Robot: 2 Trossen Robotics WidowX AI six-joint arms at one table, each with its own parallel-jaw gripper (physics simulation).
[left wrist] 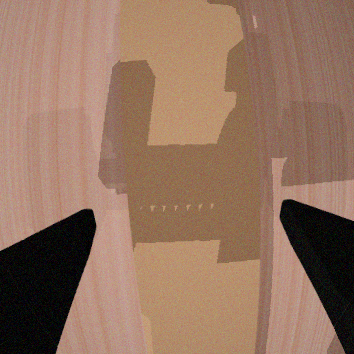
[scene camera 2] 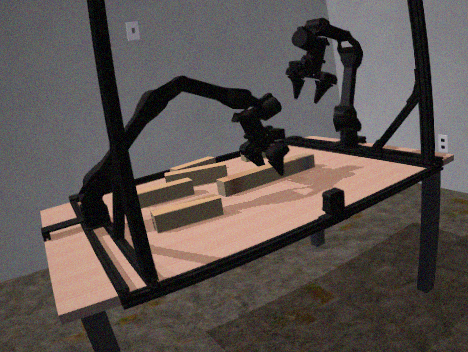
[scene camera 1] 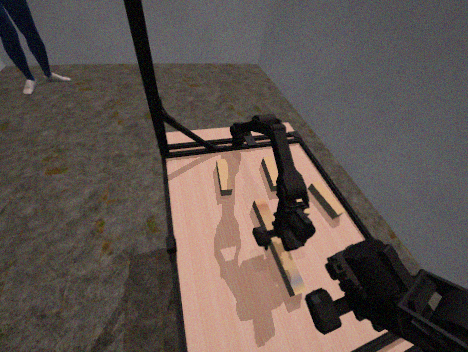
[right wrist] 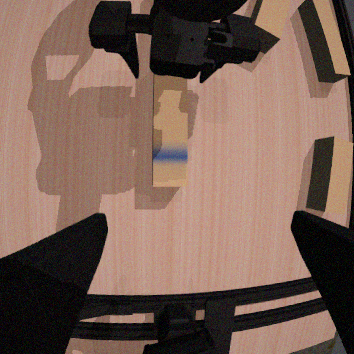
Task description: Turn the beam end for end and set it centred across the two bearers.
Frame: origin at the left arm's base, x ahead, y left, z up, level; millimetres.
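Seen in the pictures: left gripper, between the fingertips: (left wrist: 188,214) (scene camera 2: 273,172) (scene camera 1: 277,246) (right wrist: 168,77); right gripper, between the fingertips: (scene camera 2: 305,101) (scene camera 1: 331,285) (right wrist: 201,222); left arm's base, origin of its link: (scene camera 2: 97,224) (scene camera 1: 237,142); right arm's base, origin of its link: (scene camera 2: 350,146) (right wrist: 174,320).
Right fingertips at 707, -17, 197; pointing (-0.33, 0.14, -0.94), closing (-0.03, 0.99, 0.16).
Note:
Pixels of each thing's top centre, then the offset from my right fingertips to it, as dx, dy, dz. "*": a spot on its surface instead.
- long wooden beam, centre of its top: (left wrist: 198,276) (right wrist: 170,58) (scene camera 2: 268,165) (scene camera 1: 277,239) -175, -1, -172
- black frame post, a spot on its surface: (scene camera 2: 107,75) * -680, -357, +148
The long wooden beam (scene camera 1: 283,257) (scene camera 2: 240,183) (left wrist: 200,305) (right wrist: 170,125) lies flat on the table. In the right wrist view, a blue band crosses it near one end. Two shorter blocks, perhaps the bearers, lie roughly parallel beyond its other end: one (scene camera 1: 224,175) (scene camera 2: 187,215) and another (scene camera 1: 270,165) (scene camera 2: 167,193). My left gripper (scene camera 2: 271,168) (left wrist: 188,214) (right wrist: 168,77) is open, low over the beam's middle, fingertips on either side; their exact depth is unclear. My right gripper (scene camera 2: 307,100) (right wrist: 201,222) is open and empty, high beyond the blue-banded end.
More short blocks lie to one side of the beam: one (scene camera 1: 326,200) (right wrist: 332,37) near the table's edge rail, one (scene camera 2: 200,173) (right wrist: 271,20) beside it, and one (scene camera 2: 245,157) (right wrist: 342,175) nearer the right arm. A black frame post (scene camera 1: 142,65) (scene camera 2: 107,75) rises at the table's edge.

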